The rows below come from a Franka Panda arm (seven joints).
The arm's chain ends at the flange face. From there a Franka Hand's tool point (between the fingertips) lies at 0.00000 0.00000 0.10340 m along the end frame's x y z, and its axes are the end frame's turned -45 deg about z.
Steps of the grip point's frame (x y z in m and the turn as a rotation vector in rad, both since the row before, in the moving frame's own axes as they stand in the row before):
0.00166 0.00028 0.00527 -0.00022 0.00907 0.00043
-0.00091 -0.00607 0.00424 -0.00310 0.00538 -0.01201
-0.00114 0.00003 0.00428 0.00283 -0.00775 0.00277
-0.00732 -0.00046 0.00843 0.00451 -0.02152 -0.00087
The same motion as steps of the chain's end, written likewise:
0.00069 -0.00033 0.00527 0.00626 0.00657 0.00043
-0.00555 -0.00348 0.00424 0.00161 0.00600 -0.01201
-0.00001 0.00047 0.00428 -0.00348 -0.00748 0.00277
-0.00360 0.00361 0.00845 -0.01203 -0.01841 -0.00087

